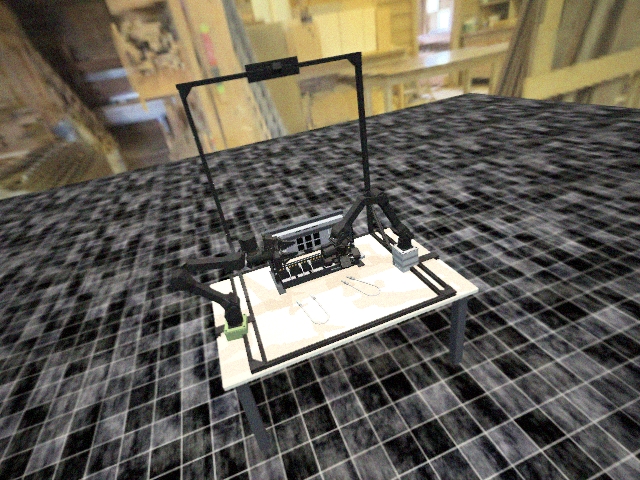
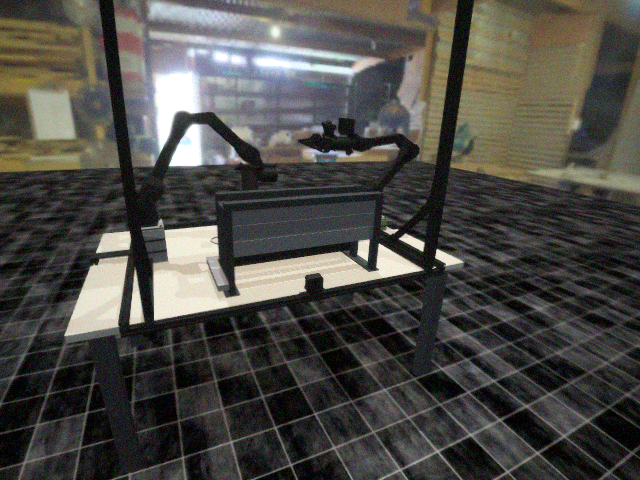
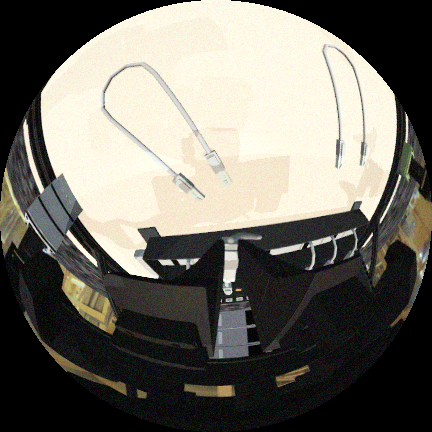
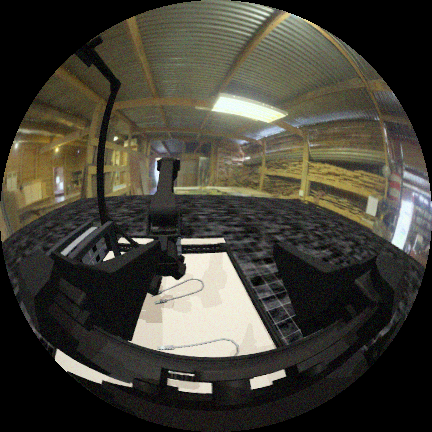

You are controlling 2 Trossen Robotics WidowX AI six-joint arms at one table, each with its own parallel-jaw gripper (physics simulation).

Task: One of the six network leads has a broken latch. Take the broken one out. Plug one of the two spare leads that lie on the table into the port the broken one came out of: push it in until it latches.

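Frame: origin at the left arm's base, x back, y right, z up, level; millimetres.
Where they show: left gripper, fingertip midpoint: (image 3: 229, 244); right gripper, fingertip midpoint: (image 1: 296, 247) (image 2: 300, 142) (image 4: 218, 248); left arm's base, origin of the base link: (image 1: 405, 246) (image 2: 146, 224) (image 3: 36, 235); right arm's base, origin of the base link: (image 1: 235, 322).
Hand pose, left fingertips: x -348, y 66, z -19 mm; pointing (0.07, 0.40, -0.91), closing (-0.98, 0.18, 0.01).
Note:
Things, the pixels of their centre, and the offset from my left fingertips. "*": a spot on its surface instead.
- network lead's pale plug, body centre: (image 3: 229, 267) dx +3, dy +20, dz +8 mm
- dark rack, body centre: (image 3: 281, 249) (image 1: 319, 268) dx -81, dy +122, dz -60 mm
- spare lead, surface spot: (image 3: 216, 162) (image 4: 162, 299) (image 1: 345, 281) * dx +2, dy -28, dz -90 mm
My left gripper (image 3: 229, 244) is shut on a network lead's pale plug (image 3: 230, 267), its grey cable bending right above the fingertips; the latch is not readable. It hangs at the dark rack (image 3: 192, 243) (image 1: 310, 279) (image 2: 305, 222), over its row of ports. Several leads stay looped in the rack, such as one lead (image 3: 313, 256) right of the fingers. One spare lead (image 3: 216, 162) (image 1: 347, 279) (image 4: 161, 301) lies on the table nearer the grey block, the other spare lead (image 3: 340, 152) (image 1: 314, 298) (image 4: 167, 347) nearer the green bin. My right gripper (image 4: 218, 248) (image 2: 300, 141) is open and empty, raised.
A grey block (image 1: 405, 258) (image 2: 155, 240) (image 3: 55, 210) stands at the left arm's base. A green bin (image 1: 236, 331) (image 3: 407, 159) is by the right arm's base. A tall black frame (image 1: 363, 124) rises behind the rack, and dark rails run along the table.

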